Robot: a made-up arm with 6 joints. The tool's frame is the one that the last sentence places.
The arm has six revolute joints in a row. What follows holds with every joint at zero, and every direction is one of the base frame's.
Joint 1 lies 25 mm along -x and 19 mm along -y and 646 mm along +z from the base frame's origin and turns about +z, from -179.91 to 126.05 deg.
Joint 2 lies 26 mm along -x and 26 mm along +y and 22 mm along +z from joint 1 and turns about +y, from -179.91 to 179.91 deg.
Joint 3 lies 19 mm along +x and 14 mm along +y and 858 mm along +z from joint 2 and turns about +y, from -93.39 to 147.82 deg.
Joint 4 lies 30 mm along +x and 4 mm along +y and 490 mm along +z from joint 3 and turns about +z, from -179.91 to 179.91 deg.
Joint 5 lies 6 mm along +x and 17 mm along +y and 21 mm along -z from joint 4 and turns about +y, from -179.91 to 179.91 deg.
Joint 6 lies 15 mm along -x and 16 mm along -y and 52 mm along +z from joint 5 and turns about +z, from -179.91 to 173.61 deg.
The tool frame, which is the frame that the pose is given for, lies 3 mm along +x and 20 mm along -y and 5 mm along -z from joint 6; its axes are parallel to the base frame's.
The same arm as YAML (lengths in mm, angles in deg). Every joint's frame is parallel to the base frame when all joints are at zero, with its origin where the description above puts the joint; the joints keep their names.
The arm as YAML. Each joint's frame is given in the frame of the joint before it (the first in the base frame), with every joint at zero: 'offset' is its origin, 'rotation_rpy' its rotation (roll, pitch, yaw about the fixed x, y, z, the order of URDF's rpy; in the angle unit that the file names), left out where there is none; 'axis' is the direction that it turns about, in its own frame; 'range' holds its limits. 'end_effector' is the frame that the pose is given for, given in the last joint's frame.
length_unit: mm
angle_unit: deg
chain:
  - id: joint 1
    offset: [-25.0, -19.0, 646.0]
    axis: [0.0, 0.0, 1.0]
    range: [-179.91, 126.05]
  - id: joint 2
    offset: [-26.0, 26.0, 22.0]
    axis: [0.0, 1.0, 0.0]
    range: [-179.91, 179.91]
  - id: joint 3
    offset: [19.0, 14.0, 858.0]
    axis: [0.0, 1.0, 0.0]
    range: [-93.39, 147.82]
  - id: joint 4
    offset: [30.0, 4.0, 490.0]
    axis: [0.0, 0.0, 1.0]
    range: [-179.91, 179.91]
  - id: joint 5
    offset: [6.0, 17.0, -21.0]
    axis: [0.0, 1.0, 0.0]
    range: [-179.91, 179.91]
  - id: joint 6
    offset: [-15.0, -16.0, 52.0]
    axis: [0.0, 0.0, 1.0]
    range: [-179.91, 173.61]
end_effector:
  offset: [3.0, -20.0, -5.0]

